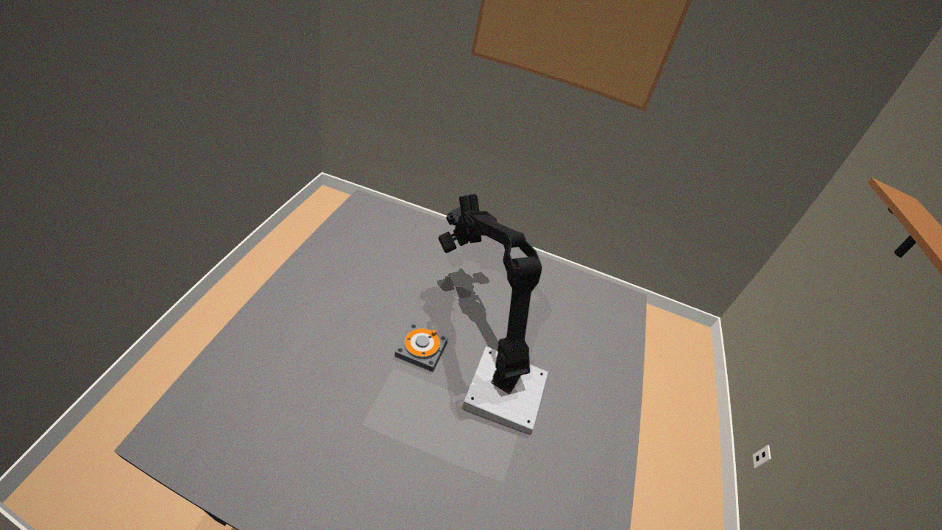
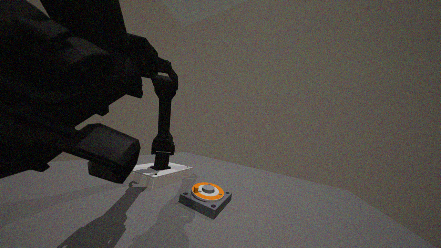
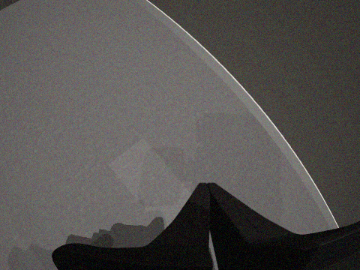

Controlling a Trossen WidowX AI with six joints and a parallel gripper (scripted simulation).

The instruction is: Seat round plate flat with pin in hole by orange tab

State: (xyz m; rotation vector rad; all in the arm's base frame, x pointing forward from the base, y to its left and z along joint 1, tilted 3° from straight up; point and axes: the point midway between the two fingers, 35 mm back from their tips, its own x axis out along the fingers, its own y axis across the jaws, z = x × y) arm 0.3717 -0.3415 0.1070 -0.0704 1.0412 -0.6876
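The dark base lies 11 cm behind my gripper tip, 39 cm to the left of it and 11 cm below it.
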